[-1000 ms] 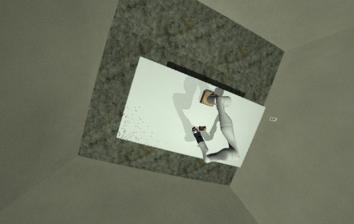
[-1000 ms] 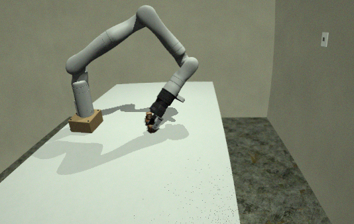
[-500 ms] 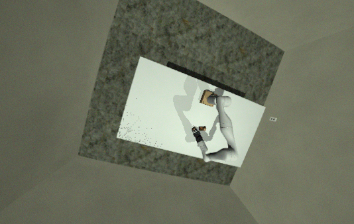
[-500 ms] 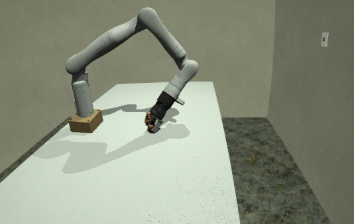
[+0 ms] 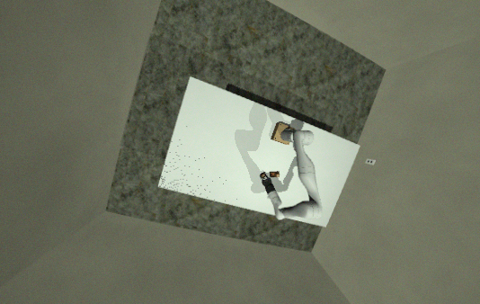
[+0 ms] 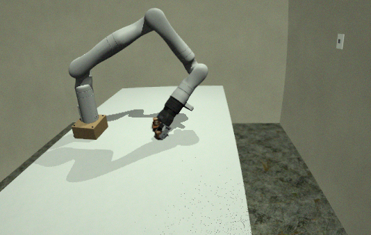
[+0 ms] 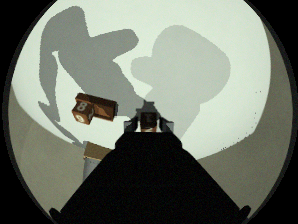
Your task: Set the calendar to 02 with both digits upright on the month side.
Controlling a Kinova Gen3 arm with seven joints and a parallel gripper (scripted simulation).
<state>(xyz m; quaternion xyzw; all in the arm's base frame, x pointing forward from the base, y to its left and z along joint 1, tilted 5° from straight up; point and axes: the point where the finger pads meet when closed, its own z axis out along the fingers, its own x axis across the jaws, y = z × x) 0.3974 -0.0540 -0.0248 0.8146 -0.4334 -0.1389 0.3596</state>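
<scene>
The brown calendar cube lies 10 mm below my hand and 10 mm behind it. Round my hand: brown tray: 100 mm to the left, 40 mm behind, 10 mm below.
</scene>
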